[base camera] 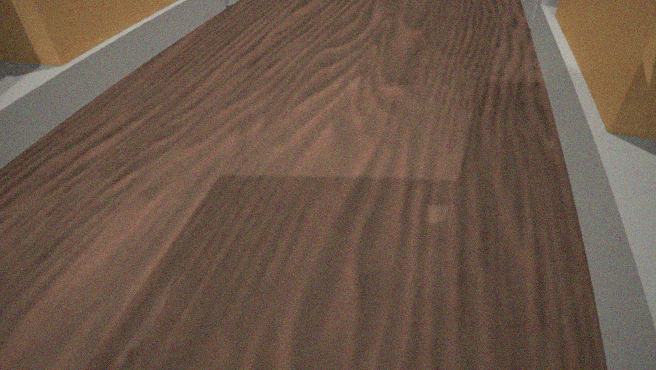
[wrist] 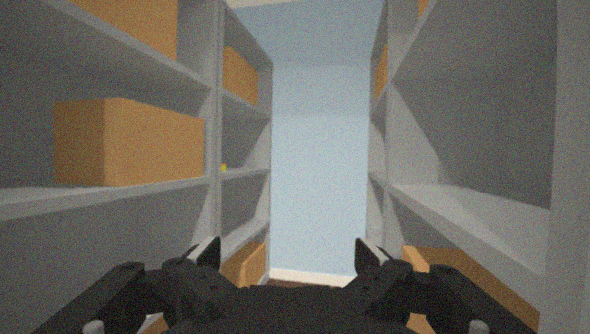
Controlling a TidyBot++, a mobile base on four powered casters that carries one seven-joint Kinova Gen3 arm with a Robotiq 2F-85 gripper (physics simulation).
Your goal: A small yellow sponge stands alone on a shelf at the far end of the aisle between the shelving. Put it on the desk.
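Frame: origin at the arm's base, x ahead, y left, z up, level; centimetres.
Seen in the pictures: gripper, between the fingertips: (wrist: 288,252).
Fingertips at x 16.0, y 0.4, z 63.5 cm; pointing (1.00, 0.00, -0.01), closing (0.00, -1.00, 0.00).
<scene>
Pixels of each thing's top centre, then the offset from my fingertips to it. Level surfaces: height alone.
- small yellow sponge, centre of its top: (wrist: 219,164) dz +0.4, dx +147.7, dy +45.3 cm
- brown wooden floor, height of its surface: dz -103.2 cm
- orange box, centre of its top: (wrist: 140,111) dz +22.9, dx +83.2, dy +59.2 cm
The small yellow sponge (wrist: 223,167) shows in the wrist view as a tiny patch on a middle shelf (wrist: 245,173) of the far left shelving unit, just right of an upright post that may hide part of it. My gripper (wrist: 288,252) is open and empty, its two black fingers wide apart at the bottom of the wrist view. It is well short of the sponge, in the aisle between the shelving. The desk does not show in either view.
Grey shelving stands on both sides, its lower boards (base camera: 575,165) bordering the brown wooden floor (base camera: 325,250). An orange box (wrist: 150,145) sits on the near left shelf, and other orange boxes stand high and low. A light blue wall (wrist: 320,175) closes the aisle's far end.
</scene>
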